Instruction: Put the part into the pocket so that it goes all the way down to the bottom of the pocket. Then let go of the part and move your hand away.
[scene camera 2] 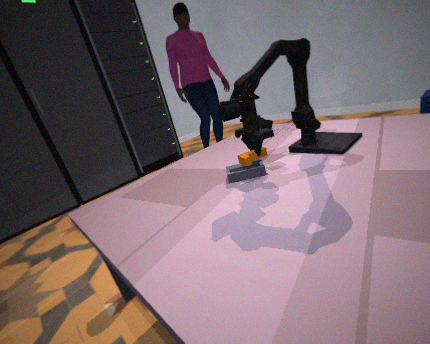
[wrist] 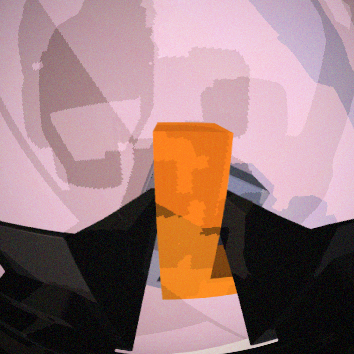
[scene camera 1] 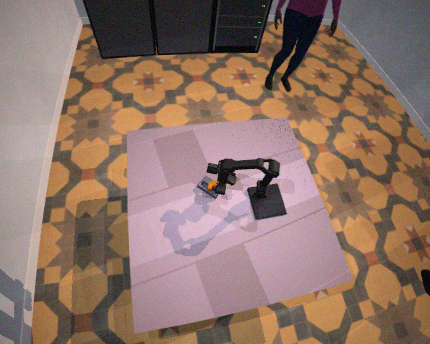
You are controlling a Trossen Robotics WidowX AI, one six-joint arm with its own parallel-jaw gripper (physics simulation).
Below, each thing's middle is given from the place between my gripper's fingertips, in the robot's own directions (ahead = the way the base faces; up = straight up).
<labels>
I see the orange L-shaped part [wrist: 191, 160] 20 mm ahead of my hand and 10 mm to the right of it. The rest, counted from my hand: grey pocket block [wrist: 244, 184] 50 mm ahead, 30 mm to the right, 40 mm below.
</labels>
